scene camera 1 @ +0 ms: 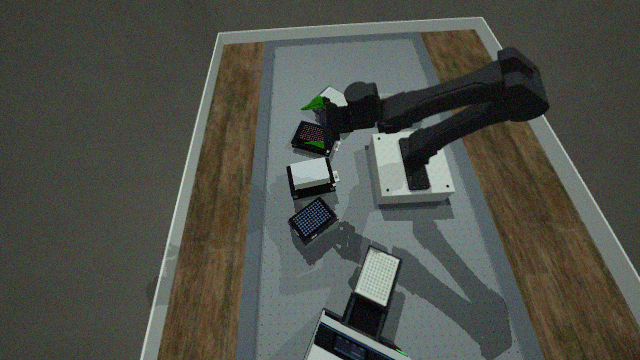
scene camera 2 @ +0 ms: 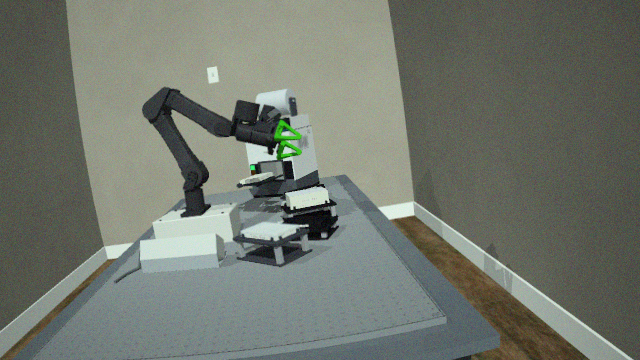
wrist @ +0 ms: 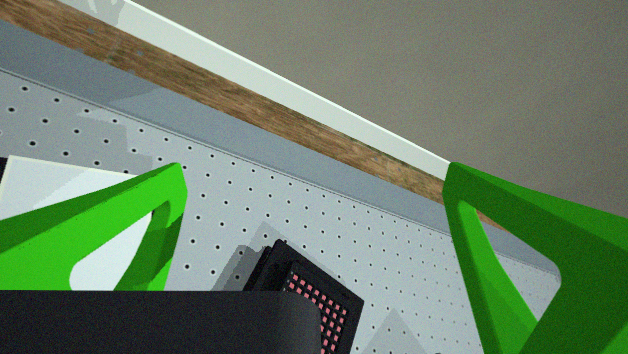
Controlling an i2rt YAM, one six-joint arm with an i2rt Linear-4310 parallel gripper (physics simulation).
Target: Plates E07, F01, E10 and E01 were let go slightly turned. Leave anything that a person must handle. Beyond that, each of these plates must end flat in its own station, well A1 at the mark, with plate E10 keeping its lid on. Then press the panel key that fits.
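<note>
My gripper (scene camera 1: 305, 126) (scene camera 2: 300, 144) (wrist: 314, 177) is open and empty, above and beside the red-well plate (scene camera 1: 311, 132) (wrist: 336, 325), which sits slightly turned on a black stand. A tall white plate (scene camera 1: 311, 171) (scene camera 2: 307, 198) (wrist: 45, 185) sits on the neighbouring stand. A blue-well plate (scene camera 1: 313, 218) sits on another stand, and a white plate (scene camera 1: 333, 95) (scene camera 2: 272, 231) on the farthest one, partly behind the arm in scene camera 1. A pale plate (scene camera 1: 378, 276) (scene camera 2: 258, 178) lies on the instrument's tray. The plate labels are unreadable. The key panel (scene camera 2: 180, 254) shows from behind; its keys are hidden.
The white instrument (scene camera 1: 318, 350) (scene camera 2: 306, 167) stands at one end of the table, with its tray (scene camera 1: 364, 316) out. The arm's white base (scene camera 1: 387, 172) (scene camera 2: 167, 228) stands beside the row of stands. A cable (scene camera 2: 127, 274) runs from the panel.
</note>
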